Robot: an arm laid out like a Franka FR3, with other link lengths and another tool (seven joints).
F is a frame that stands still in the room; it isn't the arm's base.
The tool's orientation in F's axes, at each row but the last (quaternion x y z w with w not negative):
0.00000 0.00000 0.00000 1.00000
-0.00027 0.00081 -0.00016 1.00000
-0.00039 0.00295 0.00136 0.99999
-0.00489 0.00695 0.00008 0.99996
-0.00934 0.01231 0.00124 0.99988
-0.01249 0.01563 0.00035 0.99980
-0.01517 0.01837 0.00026 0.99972
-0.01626 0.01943 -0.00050 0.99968
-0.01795 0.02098 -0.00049 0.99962
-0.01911 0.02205 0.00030 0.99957
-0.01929 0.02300 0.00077 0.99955
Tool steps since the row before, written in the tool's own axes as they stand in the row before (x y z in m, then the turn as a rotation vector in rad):
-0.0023 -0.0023 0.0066 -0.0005 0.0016 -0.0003
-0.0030 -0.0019 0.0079 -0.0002 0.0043 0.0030
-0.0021 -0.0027 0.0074 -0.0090 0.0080 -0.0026
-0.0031 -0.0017 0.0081 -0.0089 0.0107 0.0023
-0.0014 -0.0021 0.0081 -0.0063 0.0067 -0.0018
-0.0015 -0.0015 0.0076 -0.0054 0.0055 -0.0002
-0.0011 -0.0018 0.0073 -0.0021 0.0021 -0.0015
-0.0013 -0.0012 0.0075 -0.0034 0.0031 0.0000
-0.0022 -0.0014 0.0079 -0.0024 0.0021 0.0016
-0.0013 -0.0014 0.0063 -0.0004 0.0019 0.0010
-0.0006 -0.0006 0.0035 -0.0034 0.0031 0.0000
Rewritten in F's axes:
-0.0023 -0.0023 0.0066 -0.0005 0.0016 -0.0003
-0.0030 -0.0019 0.0079 -0.0002 0.0043 0.0030
-0.0020 -0.0027 0.0074 -0.0090 0.0080 -0.0026
-0.0030 -0.0016 0.0082 -0.0089 0.0107 0.0023
-0.0012 -0.0020 0.0082 -0.0064 0.0067 -0.0018
-0.0013 -0.0013 0.0077 -0.0054 0.0055 -0.0002
-0.0008 -0.0016 0.0074 -0.0022 0.0021 -0.0015
-0.0010 -0.0010 0.0076 -0.0034 0.0031 0.0000
-0.0019 -0.0011 0.0080 -0.0023 0.0022 0.0016
-0.0010 -0.0012 0.0064 -0.0004 0.0019 0.0009
-0.0004 -0.0005 0.0035 -0.0034 0.0031 0.0000

